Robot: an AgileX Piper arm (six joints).
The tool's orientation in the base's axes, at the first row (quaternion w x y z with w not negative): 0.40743, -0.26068, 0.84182, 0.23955
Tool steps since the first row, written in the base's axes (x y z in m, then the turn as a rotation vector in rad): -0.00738, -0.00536, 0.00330, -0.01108, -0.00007, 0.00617; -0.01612, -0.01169, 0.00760, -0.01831, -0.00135, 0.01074; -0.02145, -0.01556, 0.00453, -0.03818, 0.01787, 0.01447; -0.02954, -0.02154, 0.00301, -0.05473, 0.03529, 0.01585; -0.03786, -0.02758, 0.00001, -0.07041, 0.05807, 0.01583; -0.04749, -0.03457, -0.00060, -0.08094, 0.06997, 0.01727; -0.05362, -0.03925, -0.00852, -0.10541, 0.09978, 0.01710; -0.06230, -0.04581, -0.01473, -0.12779, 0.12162, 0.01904
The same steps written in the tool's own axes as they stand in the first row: 0.00256, 0.00129, -0.00927, 0.00091, 0.00815, -0.00967; 0.00526, 0.00291, -0.02045, 0.00136, 0.01265, -0.01705; 0.01153, 0.00281, -0.02412, 0.00423, 0.04036, -0.01842; 0.01853, 0.00317, -0.03150, 0.00767, 0.06417, -0.01775; 0.02686, 0.00334, -0.03823, 0.01048, 0.09118, -0.01251; 0.03418, 0.00409, -0.04760, 0.01201, 0.10705, -0.01188; 0.04500, 0.00296, -0.04954, 0.01791, 0.14487, -0.00717; 0.05626, 0.00237, -0.05501, 0.02292, 0.17580, -0.00735
